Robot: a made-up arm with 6 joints.
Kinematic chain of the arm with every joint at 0, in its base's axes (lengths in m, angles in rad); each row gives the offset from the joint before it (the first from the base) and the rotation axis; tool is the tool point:
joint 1: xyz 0 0 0.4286 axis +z
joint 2: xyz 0 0 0 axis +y
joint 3: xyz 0 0 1.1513 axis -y
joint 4: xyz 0 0 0 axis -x
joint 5: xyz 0.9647 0 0 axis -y
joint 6: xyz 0 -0.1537 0 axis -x
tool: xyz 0 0 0
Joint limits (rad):
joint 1: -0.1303..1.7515
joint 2: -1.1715..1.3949
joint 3: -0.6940..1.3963
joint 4: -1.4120..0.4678
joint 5: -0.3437..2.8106
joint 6: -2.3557..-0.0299
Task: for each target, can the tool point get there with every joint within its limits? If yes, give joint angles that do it. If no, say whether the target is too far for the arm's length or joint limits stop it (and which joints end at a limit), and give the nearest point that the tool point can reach.
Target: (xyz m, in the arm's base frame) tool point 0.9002 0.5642 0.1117
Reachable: yes | joints 0.7017 0.9777 -0.4585 -0.2146 2.2243 -0.9418
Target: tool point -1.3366 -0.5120 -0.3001
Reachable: no: joint limits stop it (at a limit: joint 1, joint 2, joint 3, joint 4) | nearest point -0.0703 0.5198 -0.1329 | short by 1.642 m
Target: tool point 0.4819 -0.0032 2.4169
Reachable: yes | joints 0.2246 -0.0190 1.1318 -0.7694 -0.0959 -0.9397
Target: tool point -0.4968 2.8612 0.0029
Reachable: no: too far | nearest point -0.3452 2.0250 0.3040 | short by 0.902 m
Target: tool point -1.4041 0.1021 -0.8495
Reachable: no: joint limits stop it (at a limit: joint 1, joint 2, joint 4) | nearest point -0.0979 0.6711 -0.2336 | short by 1.552 m
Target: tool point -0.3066 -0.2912 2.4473
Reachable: yes | joints 0.6026 -0.4308 1.2180 -1.1260 -0.0027 -0.7633
